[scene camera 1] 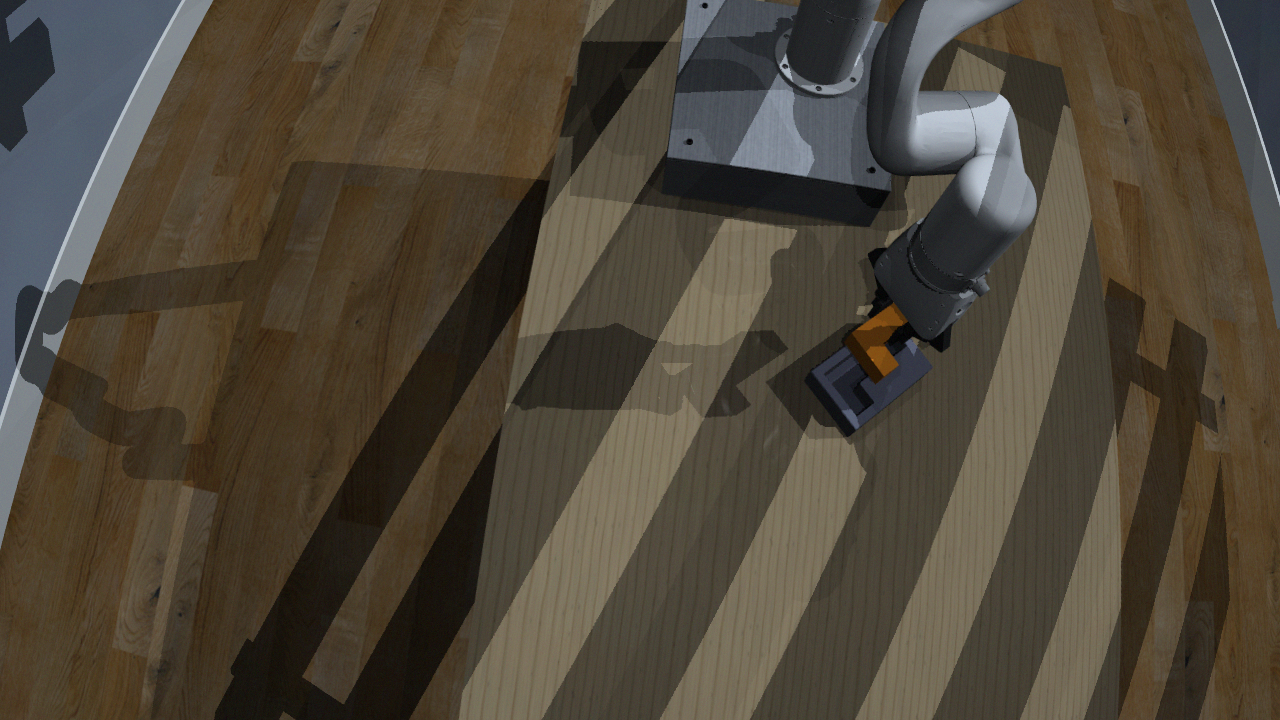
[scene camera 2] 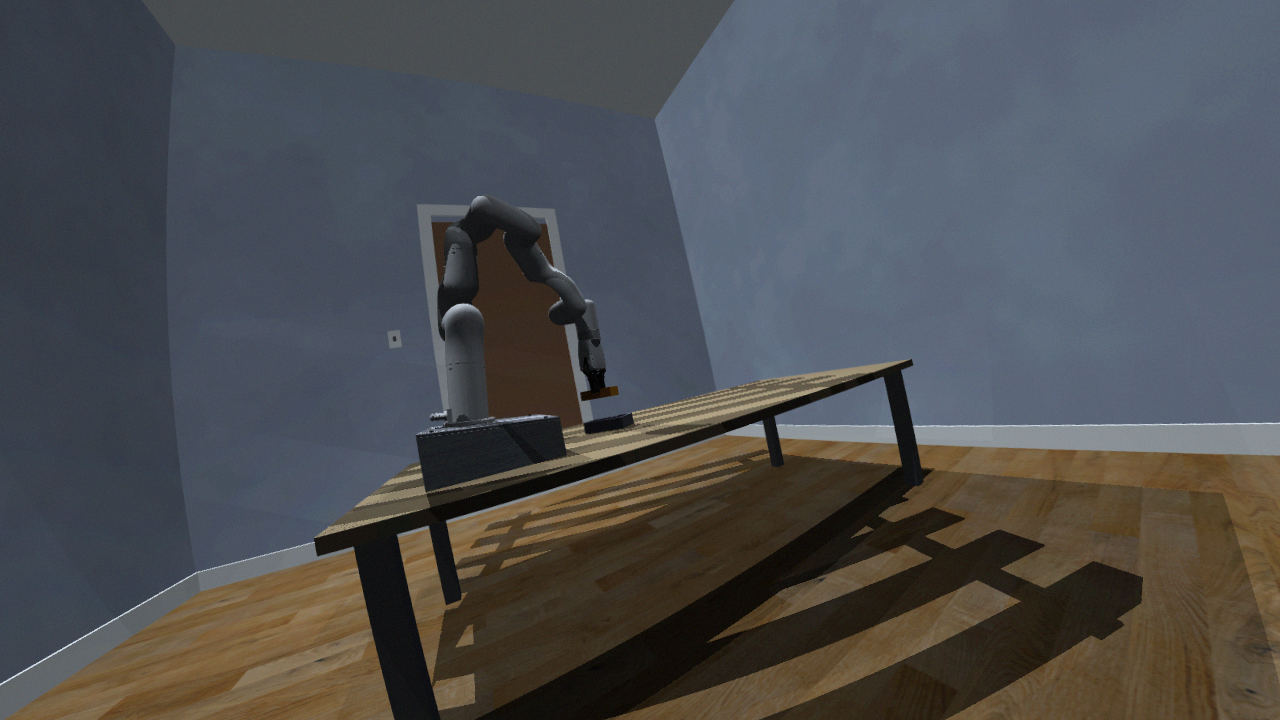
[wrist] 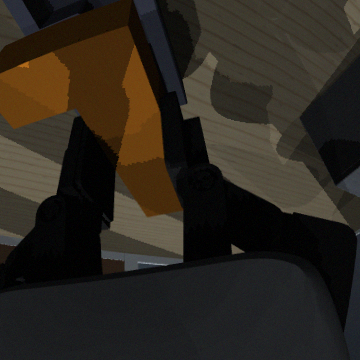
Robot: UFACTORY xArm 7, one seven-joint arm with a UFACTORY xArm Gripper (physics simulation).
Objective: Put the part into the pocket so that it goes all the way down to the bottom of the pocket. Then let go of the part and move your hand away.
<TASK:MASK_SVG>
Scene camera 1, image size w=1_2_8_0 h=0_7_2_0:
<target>gripper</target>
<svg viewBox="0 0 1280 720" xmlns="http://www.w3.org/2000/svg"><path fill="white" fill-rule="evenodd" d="M924 217L905 230L888 248L876 248L868 253L878 289L875 291L876 297L871 303L873 308L867 315L872 319L894 302L908 322L895 331L889 338L888 344L891 346L899 341L902 345L914 337L925 343L929 342L932 347L942 353L950 347L952 325L964 315L978 294L973 292L972 289L968 289L966 293L939 289L929 283L917 270L912 259L911 241L914 233L926 218Z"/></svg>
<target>orange L-shaped part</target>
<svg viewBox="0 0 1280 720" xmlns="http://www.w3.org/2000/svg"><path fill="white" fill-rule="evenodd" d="M895 303L853 331L844 341L874 384L877 384L899 366L885 347L885 344L888 343L889 338L895 331L908 322Z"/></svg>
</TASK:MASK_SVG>
